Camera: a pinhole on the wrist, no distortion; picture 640 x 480 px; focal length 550.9 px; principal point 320.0 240.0 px. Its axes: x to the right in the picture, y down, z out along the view. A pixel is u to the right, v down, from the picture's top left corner.
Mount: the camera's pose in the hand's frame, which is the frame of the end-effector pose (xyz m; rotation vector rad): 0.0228 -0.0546 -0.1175 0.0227 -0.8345 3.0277
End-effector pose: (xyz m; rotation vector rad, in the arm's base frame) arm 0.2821 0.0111 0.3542 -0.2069 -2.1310 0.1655
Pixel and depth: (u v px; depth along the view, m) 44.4 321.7 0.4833
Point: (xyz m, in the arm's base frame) -0.1089 -0.2955 0.5107
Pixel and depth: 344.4 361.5 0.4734
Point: 0.0469 -0.3738 0.3112
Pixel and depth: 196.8 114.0 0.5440
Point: -0.1648 -0.1927 0.3036
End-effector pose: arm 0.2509 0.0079 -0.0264 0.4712 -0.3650 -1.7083
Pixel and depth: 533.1 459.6 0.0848
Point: 0.1746 0.0415 -0.1408
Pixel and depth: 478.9 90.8 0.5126
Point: -0.0983 0.1531 0.2321
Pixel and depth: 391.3 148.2 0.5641
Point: -0.1750 0.0908 0.2099
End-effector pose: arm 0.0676 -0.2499 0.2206 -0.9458 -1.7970 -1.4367
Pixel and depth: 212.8 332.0 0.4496
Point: -0.2996 -0.0590 0.0921
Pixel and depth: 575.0 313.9 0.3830
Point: -0.1105 -0.1293 -0.0934
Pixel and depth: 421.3 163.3 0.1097
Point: -0.0165 -0.2781 0.1765
